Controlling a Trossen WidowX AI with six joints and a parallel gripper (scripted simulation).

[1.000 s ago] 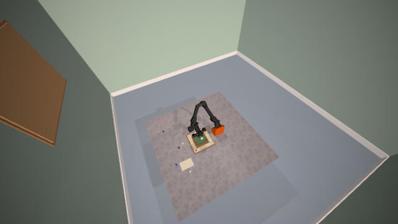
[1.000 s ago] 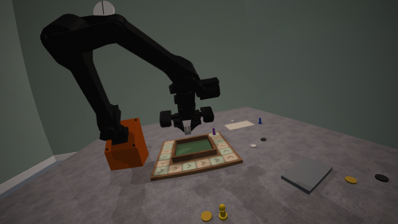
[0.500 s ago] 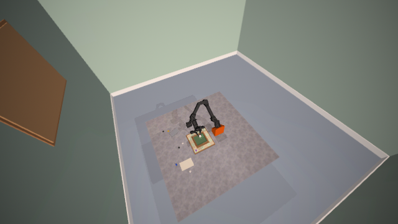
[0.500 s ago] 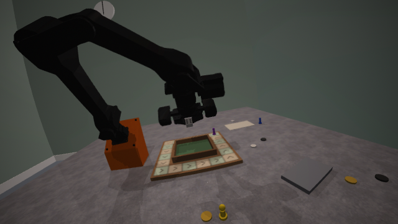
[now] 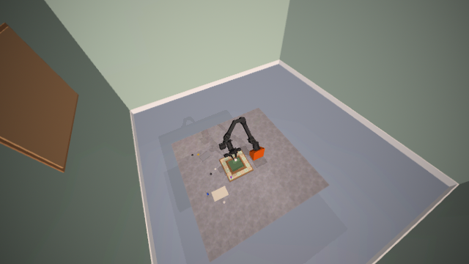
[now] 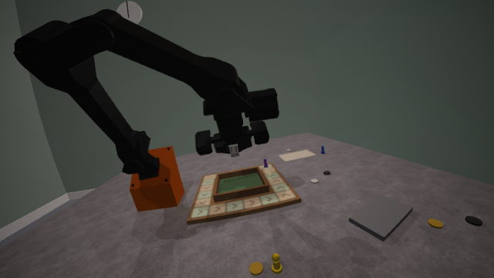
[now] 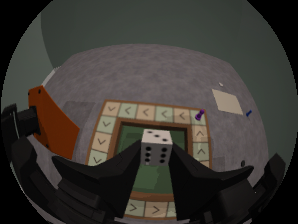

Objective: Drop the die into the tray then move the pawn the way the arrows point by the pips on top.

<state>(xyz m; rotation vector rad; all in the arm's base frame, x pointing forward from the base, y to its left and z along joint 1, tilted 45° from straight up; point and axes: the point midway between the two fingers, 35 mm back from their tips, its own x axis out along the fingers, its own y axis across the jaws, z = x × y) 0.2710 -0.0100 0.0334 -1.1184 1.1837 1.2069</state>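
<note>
Right now the white die is right at my gripper tip. From my gripper tip the other things lie so: green dice tray (12 cm below); then purple pawn (12 cm ahead, 10 cm to the left, 10 cm below); then yellow pawn (30 cm to the right, 11 cm below, 2 cm ahead).
</note>
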